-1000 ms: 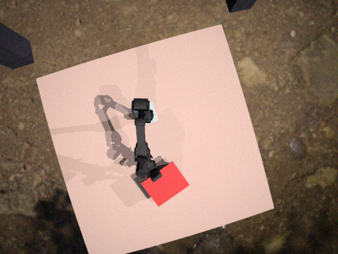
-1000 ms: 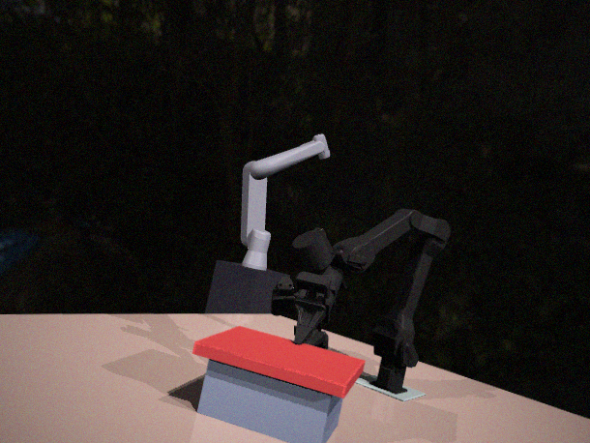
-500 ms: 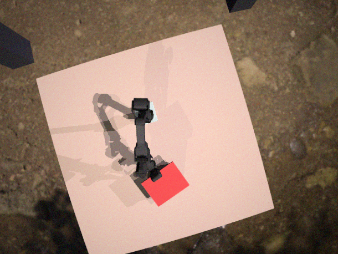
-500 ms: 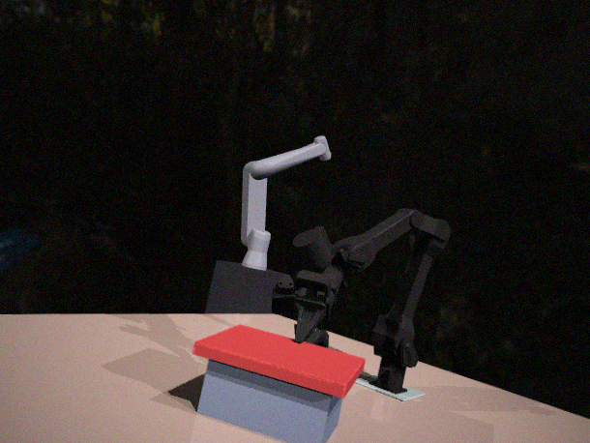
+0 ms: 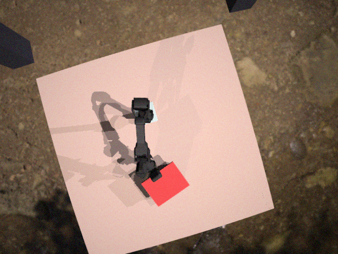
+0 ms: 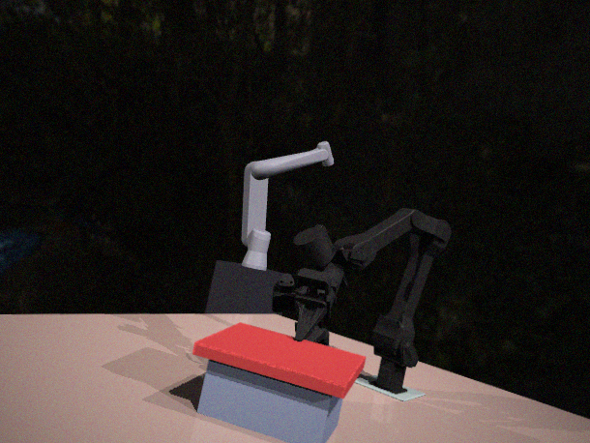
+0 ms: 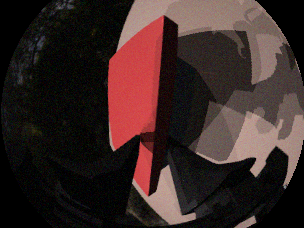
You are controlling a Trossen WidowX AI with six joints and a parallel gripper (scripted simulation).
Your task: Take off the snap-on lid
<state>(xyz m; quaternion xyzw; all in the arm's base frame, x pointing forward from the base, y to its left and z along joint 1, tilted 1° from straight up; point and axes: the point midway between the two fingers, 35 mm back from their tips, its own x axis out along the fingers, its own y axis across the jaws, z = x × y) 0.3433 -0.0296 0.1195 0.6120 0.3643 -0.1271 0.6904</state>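
Now: the red lid 7 cm ahead of my gripper tip and 3 cm to the left of it. Also, from my gripper tip: storage box 7 cm ahead, 5 cm below, 2 cm to the left.
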